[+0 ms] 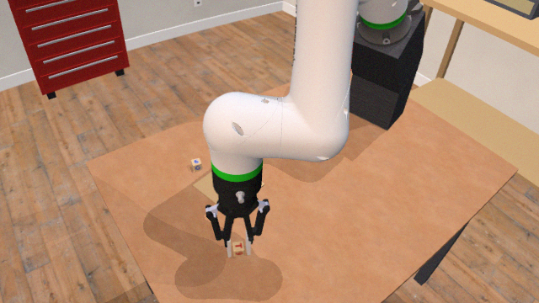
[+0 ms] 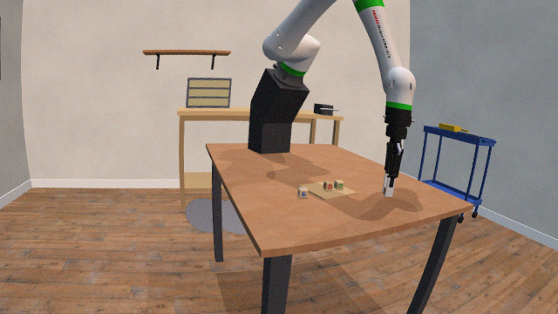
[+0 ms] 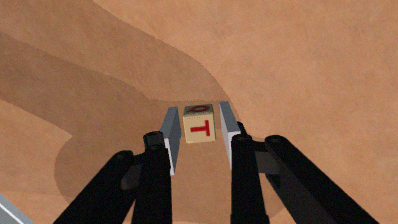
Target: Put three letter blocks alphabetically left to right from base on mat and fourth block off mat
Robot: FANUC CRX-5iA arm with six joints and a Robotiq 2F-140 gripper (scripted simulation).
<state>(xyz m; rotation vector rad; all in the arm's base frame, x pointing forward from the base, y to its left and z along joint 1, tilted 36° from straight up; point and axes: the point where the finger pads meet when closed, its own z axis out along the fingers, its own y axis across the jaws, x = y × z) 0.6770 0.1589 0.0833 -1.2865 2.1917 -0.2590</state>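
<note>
Now: hand 19 cm to the left of the tan mat, 9 cm past it and 3 cm above it.
</note>
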